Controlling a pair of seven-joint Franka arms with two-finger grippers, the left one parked.
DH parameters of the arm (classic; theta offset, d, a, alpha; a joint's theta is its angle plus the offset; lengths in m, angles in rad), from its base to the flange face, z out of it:
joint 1: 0 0.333 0 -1.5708
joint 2: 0 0 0 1.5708
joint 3: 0 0.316 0.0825 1.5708
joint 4: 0 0 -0.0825 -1.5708
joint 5: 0 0.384 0 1.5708
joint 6: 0 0 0.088 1.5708
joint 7: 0 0.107 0 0
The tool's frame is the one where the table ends.
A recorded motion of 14 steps. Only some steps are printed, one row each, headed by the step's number.
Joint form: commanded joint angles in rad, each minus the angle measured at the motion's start. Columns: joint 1, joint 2, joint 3, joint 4, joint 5, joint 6, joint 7.
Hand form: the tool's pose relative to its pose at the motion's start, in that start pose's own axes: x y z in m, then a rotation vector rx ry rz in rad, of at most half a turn. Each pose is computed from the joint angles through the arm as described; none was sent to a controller.
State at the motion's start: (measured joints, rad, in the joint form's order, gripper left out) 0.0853 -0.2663 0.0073 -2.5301 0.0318 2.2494 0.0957
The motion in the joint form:
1: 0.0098 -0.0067 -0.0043 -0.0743 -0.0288 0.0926 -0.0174
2: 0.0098 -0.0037 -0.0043 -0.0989 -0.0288 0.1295 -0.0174
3: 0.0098 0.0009 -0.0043 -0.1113 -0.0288 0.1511 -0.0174
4: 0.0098 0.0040 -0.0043 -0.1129 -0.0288 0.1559 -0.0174
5: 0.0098 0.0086 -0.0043 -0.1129 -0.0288 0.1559 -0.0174
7: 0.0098 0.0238 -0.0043 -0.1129 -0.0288 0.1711 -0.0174
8: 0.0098 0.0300 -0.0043 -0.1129 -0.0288 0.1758 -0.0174
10: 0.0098 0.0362 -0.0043 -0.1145 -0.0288 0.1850 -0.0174
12: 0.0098 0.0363 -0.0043 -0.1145 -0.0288 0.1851 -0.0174
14: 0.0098 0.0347 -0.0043 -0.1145 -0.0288 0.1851 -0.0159
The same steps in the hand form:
1: -0.0123 0.0005 0.0211 -0.0190 0.0267 -0.0413
2: -0.0160 0.0011 0.0295 -0.0181 0.0359 -0.0413
3: -0.0176 0.0014 0.0347 -0.0177 0.0405 -0.0413
4: -0.0176 0.0015 0.0362 -0.0177 0.0406 -0.0413
5: -0.0175 0.0015 0.0381 -0.0181 0.0360 -0.0412
7: -0.0159 0.0014 0.0430 -0.0181 0.0360 -0.0412
8: -0.0155 0.0014 0.0451 -0.0183 0.0345 -0.0412
10: -0.0150 0.0014 0.0475 -0.0181 0.0359 -0.0412
12: -0.0150 0.0014 0.0475 -0.0181 0.0359 -0.0412
14: -0.0150 0.0014 0.0469 -0.0179 0.0375 -0.0397

